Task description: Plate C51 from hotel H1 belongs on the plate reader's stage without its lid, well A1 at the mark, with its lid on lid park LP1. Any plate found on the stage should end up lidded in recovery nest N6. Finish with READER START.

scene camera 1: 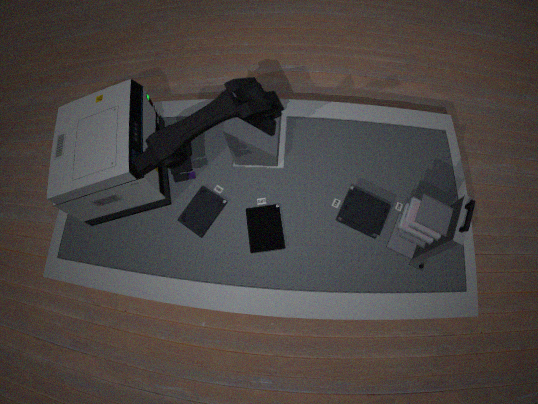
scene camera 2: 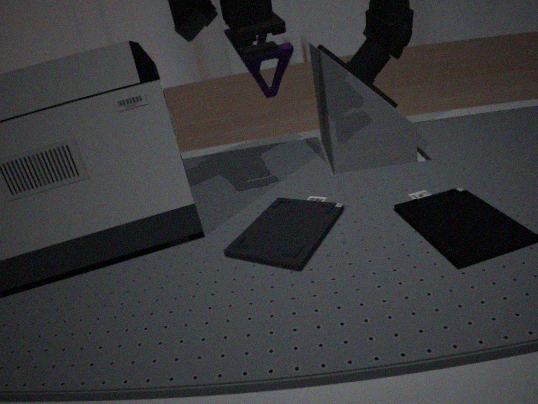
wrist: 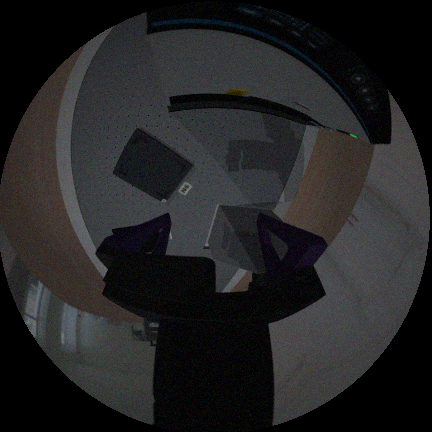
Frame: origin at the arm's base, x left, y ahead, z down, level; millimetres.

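Seen in the pictures: gripper, fingertip midpoint: (scene camera 1: 189,162) (scene camera 2: 262,84) (wrist: 213,217); arm's base at its link origin: (scene camera 2: 356,77) (wrist: 261,259).
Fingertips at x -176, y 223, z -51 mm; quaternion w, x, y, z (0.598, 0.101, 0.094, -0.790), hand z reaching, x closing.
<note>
Pixels of each thing's top centre, then the offset from my fingertips to it. "spot": a spot on its surface instead.
- plate reader at its top centre: (scene camera 2: 43,64) (scene camera 1: 89,134) dx -375, dy -50, dz -101 mm
- Recovery nest N6 at its top centre: (scene camera 2: 286,222) (wrist: 148,168) (scene camera 1: 200,210) dx +7, dy +99, dz +188 mm
- flat black pad at a spot on its surface: (scene camera 2: 465,230) (scene camera 1: 262,235) spot: dx +244, dy +170, dz +196 mm
- hotel at a spot on its surface: (scene camera 1: 434,215) spot: dx +765, dy +134, dz -50 mm
- dark nest at its top centre: (scene camera 1: 366,208) dx +595, dy +63, dz +130 mm
- black handle-like part at a spot on its surface: (scene camera 1: 467,216) spot: dx +821, dy +162, dz -142 mm
My gripper (scene camera 1: 192,175) (scene camera 2: 270,93) (wrist: 213,217) has purple fingers, spread wide and empty, high above the board beside the plate reader (scene camera 1: 85,145) (scene camera 2: 90,160) (wrist: 215,60). The reader's stage does not show. Recovery nest N6 (scene camera 1: 202,211) (scene camera 2: 285,234) (wrist: 153,165) is a dark, bare tray; its label reads N6 in the wrist view. A flat black pad (scene camera 1: 265,228) (scene camera 2: 465,230) with a label, apparently lid park LP1, lies to its right, bare. The hotel (scene camera 1: 434,215) at the far right holds pale, pinkish plates; I cannot tell which is C51.
Another dark nest (scene camera 1: 363,211) lies left of the hotel. A grey wedge-shaped block (scene camera 1: 260,145) (scene camera 2: 370,125) (wrist: 240,235) stands at the back middle of the board, near the arm's base. The arm (scene camera 1: 195,122) reaches across the back left. A black handle-like part (scene camera 1: 467,216) stands at the right edge.
</note>
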